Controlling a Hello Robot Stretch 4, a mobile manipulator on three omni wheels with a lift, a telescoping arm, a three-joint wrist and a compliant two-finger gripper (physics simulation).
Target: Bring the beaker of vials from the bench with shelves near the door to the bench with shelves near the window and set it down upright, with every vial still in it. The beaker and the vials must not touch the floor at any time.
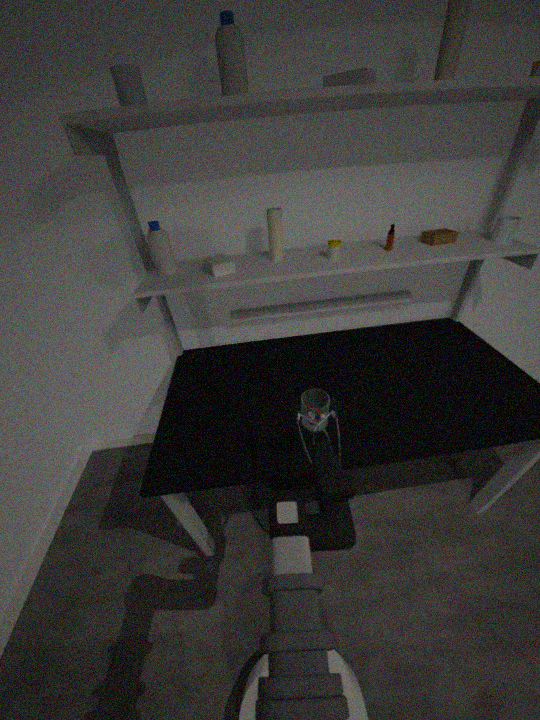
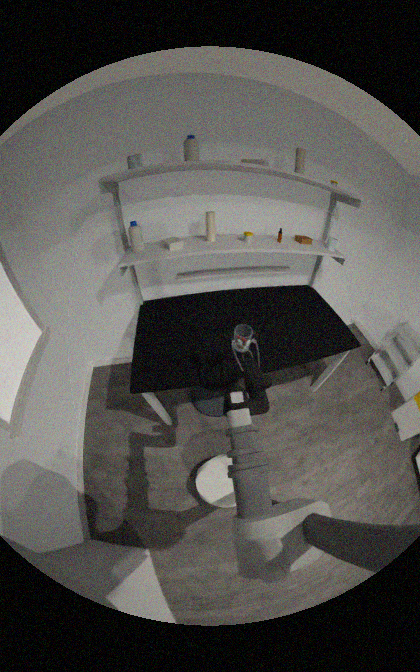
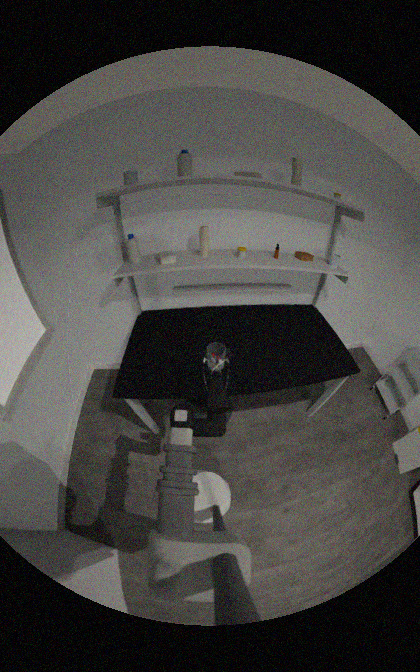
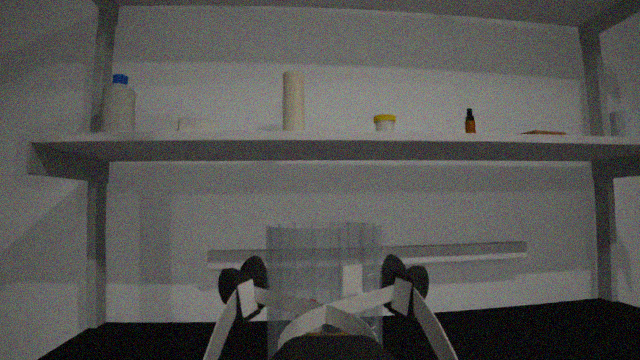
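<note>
The clear glass beaker is upright, with small vials with red and white parts near its bottom. The exact number of vials cannot be told. My gripper is shut on the beaker, one fingertip on each side. The beaker shows over the front part of the black top of the bench with shelves. Whether its bottom touches the bench top cannot be told.
The lower shelf above the back of the bench holds a blue-capped bottle, a tall cream cylinder, a yellow-lidded jar and an amber bottle. A white cart stands at the right.
</note>
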